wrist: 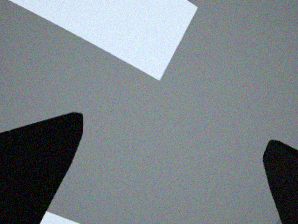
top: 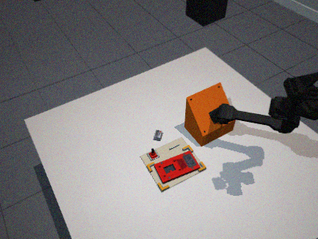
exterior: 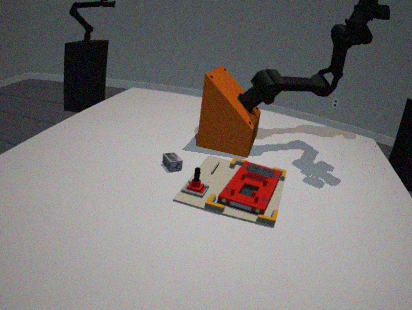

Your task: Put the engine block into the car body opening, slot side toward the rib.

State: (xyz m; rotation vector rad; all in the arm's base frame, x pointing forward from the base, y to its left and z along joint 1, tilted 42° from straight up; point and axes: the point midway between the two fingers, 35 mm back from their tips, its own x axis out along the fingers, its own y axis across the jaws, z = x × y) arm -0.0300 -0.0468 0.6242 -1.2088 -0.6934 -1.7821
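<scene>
Now: gripper tip 65 cm above the engine block, 54 cm to the left of it and 28 cm short of it.
</scene>
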